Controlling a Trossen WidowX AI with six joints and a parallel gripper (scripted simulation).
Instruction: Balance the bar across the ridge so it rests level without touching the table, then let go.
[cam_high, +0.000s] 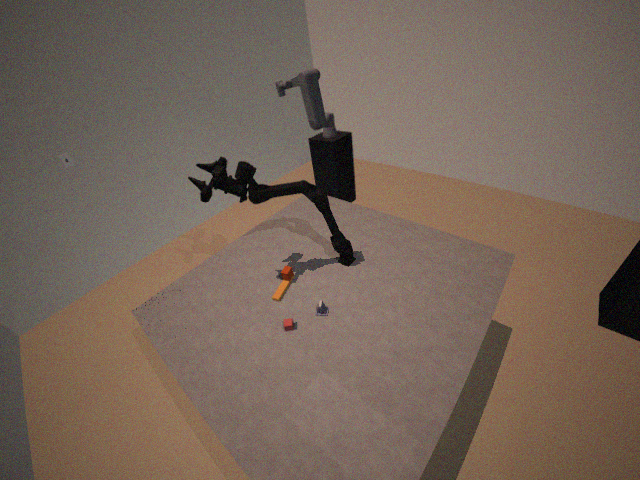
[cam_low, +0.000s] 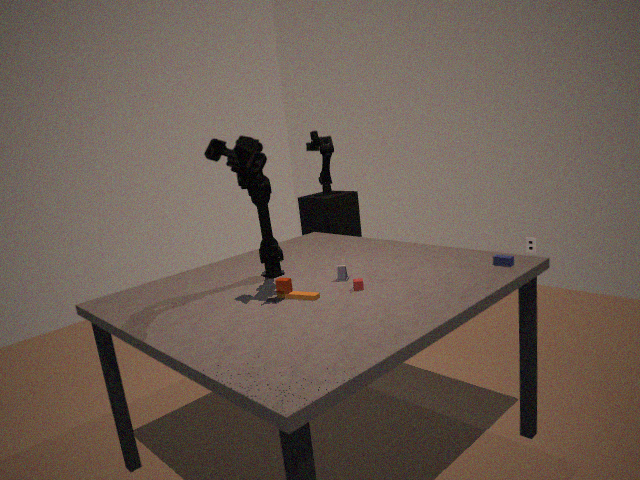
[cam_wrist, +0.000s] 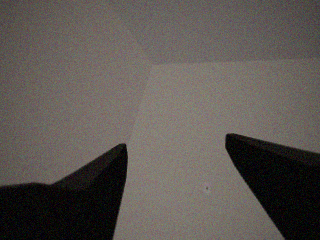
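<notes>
The red cube is 5 cm ahead of my gripper tip, 43 cm to the left of it and 54 cm below it. Also, from my gripper tip: blue block (36 cm ahead, 89 cm to the left, 54 cm below).
</notes>
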